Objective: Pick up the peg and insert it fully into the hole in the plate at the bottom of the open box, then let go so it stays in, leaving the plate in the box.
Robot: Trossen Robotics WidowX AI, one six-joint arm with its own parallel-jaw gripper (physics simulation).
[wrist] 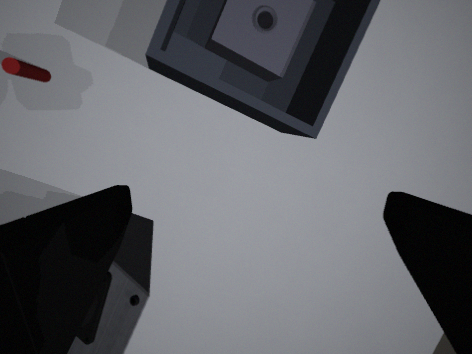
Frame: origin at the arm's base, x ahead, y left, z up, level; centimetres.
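Seen in the pictures: gripper, fingertip midpoint: (258,201).
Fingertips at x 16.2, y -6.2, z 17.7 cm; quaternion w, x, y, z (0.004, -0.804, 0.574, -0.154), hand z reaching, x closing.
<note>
Pixels of each thing's middle, then the offset from my fingertips to it. Level surfaces: height alone.
- red peg, body centre: (29,71) dx +1.5, dy +17.0, dz -25.9 cm
- open dark box, body centre: (262,22) dx +14.7, dy -3.8, dz -25.0 cm
- grey plate, body centre: (258,25) dx +14.7, dy -3.8, dz -26.5 cm
- pale surface, surface height: dz -29.9 cm
The red peg (27,70) is at the upper left of the wrist view, apart from the fingers, with its bright round end toward the left edge. The open dark box (215,91) is at the top, turned at an angle and cut off by the frame's top edge. Inside it lies the grey plate (250,46), and its round hole (265,20) shows empty. My gripper (258,201) is wide open with nothing between its black fingers. The fingers appear below both the box and the peg in the view.
A grey block-like part with a dark top and small round holes (134,300) shows at the lower left, partly behind the left finger. Shadows fall on the pale surface (250,240) at the left and around the peg. A brownish patch shows at the bottom right corner.
</note>
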